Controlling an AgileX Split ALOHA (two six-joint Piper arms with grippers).
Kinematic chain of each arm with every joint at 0, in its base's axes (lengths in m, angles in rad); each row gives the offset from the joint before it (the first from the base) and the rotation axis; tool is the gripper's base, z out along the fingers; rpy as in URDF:
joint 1: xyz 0 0 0.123 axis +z
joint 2: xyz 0 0 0 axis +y
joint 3: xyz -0.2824 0 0.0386 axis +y
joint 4: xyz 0.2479 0 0.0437 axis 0.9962 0 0.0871
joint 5: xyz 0 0 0 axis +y
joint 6: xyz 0.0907 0 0.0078 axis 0.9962 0 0.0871
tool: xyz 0 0 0 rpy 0 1.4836 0
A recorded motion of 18 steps. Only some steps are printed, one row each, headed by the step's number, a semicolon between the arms.
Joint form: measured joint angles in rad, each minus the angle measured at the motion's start. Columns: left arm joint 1, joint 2, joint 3, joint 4, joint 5, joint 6; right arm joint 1, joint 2, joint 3, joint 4, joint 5, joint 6.
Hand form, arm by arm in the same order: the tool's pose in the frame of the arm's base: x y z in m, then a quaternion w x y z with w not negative. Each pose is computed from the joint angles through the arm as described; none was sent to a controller.
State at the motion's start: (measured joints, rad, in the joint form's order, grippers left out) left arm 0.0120 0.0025 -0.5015 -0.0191 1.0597 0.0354; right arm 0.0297 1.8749 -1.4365 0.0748 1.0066 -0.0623
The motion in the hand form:
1: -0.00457 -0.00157 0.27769 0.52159 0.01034 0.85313 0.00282; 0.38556 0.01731 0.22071 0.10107 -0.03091 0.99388 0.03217
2: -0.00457 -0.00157 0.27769 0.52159 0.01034 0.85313 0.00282; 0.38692 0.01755 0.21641 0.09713 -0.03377 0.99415 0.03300
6: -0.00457 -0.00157 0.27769 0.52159 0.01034 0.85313 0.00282; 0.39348 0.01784 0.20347 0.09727 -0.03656 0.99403 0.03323
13: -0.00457 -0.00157 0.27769 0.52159 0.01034 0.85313 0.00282; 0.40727 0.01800 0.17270 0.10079 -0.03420 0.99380 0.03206
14: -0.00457 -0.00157 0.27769 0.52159 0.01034 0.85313 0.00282; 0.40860 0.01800 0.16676 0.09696 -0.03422 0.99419 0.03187
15: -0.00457 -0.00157 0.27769 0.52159 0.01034 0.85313 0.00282; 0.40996 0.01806 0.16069 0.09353 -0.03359 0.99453 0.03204
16: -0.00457 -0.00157 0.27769 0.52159 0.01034 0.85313 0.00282; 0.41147 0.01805 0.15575 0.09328 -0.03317 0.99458 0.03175
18: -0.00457 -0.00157 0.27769 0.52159 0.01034 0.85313 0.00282; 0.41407 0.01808 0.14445 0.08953 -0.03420 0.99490 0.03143
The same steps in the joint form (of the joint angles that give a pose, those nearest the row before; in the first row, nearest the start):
1: 0.0000 0.0000 0.0000 0.0000 0.0000 0.0000; 0.0000 0.0167 -0.0026 0.0014 -0.0025 -0.0046
2: 0.0000 0.0000 0.0000 0.0000 0.0000 0.0000; 0.0000 0.0280 -0.0026 0.0042 -0.0056 -0.0121
6: 0.0000 0.0000 0.0000 0.0000 0.0000 0.0000; 0.0000 0.0643 -0.0050 0.0073 -0.0394 -0.0216
13: 0.0000 0.0000 0.0000 0.0000 0.0000 0.0000; 0.0000 0.1472 -0.0088 0.0092 -0.1256 -0.0238
14: 0.0000 0.0000 0.0000 0.0000 0.0000 0.0000; 0.0000 0.1621 -0.0088 0.0092 -0.1328 -0.0245
15: 0.0000 0.0000 0.0000 0.0000 0.0000 0.0000; 0.0000 0.1772 -0.0088 0.0100 -0.1410 -0.0245
16: 0.0000 0.0000 0.0000 0.0000 0.0000 0.0000; 0.0000 0.1897 -0.0088 0.0100 -0.1530 -0.0245
18: 0.0000 0.0000 0.0000 0.0000 0.0000 0.0000; 0.0000 0.2179 -0.0088 0.0110 -0.1736 -0.0288

